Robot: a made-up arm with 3 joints. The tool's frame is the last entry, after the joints.
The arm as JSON. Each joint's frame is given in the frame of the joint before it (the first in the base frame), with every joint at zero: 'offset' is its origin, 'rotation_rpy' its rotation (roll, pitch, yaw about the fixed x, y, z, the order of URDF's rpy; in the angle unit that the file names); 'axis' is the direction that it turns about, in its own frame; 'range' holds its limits. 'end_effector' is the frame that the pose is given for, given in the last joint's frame.
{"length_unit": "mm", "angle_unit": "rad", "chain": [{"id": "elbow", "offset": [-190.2, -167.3, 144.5], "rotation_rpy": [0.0, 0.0, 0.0], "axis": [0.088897, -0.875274, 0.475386], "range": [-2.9, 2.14]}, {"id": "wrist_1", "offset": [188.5, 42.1, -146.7], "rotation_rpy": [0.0, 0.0, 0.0], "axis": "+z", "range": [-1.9, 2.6]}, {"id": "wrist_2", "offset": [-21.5, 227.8, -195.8], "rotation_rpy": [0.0, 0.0, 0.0], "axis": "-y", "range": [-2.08, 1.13]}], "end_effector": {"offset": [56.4, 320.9, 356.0], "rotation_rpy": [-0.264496, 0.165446, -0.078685]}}
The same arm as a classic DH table. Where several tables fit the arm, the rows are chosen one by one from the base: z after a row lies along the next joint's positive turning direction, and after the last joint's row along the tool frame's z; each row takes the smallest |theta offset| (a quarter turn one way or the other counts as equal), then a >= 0, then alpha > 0; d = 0 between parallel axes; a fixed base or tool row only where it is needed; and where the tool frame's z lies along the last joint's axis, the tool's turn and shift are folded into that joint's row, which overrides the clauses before.
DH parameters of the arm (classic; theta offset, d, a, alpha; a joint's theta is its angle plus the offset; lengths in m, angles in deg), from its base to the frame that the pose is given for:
base (fixed): 5.8 0.0649 -0.2061 61.62
elbow: 0 0.1414 0.1918 -61.62
wrist_1: -5.8 -0.3302 -0.0215 90
wrist_2: -10.65 -0.4564 -0.0104 -104.37
tool (fixed): -4.59 0.3719 0 0
Joint limits (deg, base to tool): -166.16..122.61 -108.86..148.97 -119.18..64.74

